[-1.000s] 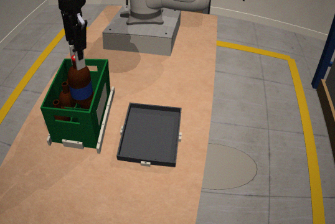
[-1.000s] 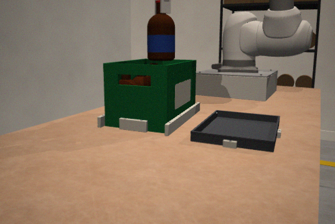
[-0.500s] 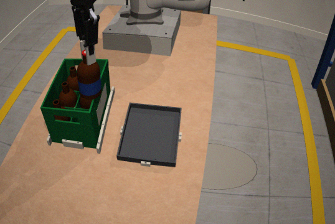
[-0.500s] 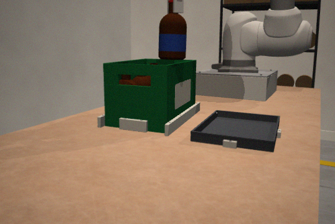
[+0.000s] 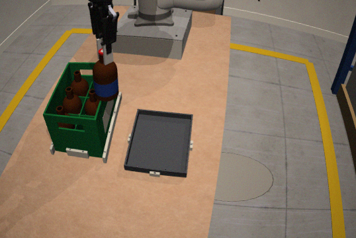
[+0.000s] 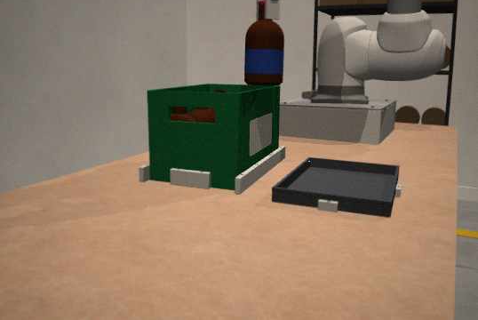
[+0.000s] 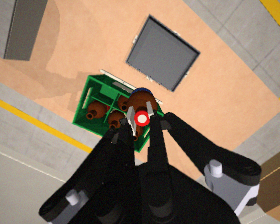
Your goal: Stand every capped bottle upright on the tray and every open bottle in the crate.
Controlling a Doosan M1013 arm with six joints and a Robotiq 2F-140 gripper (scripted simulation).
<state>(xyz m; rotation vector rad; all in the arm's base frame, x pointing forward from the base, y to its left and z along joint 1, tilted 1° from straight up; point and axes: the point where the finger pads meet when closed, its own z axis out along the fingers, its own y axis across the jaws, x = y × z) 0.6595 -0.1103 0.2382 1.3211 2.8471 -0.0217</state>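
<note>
Right now my hand is 80 mm above the bottle. The rest, counted from my hand: crate (40 mm behind, 110 mm to the right, 260 mm below); then dark grey tray (30 mm ahead, 150 mm to the left, 330 mm below).
</note>
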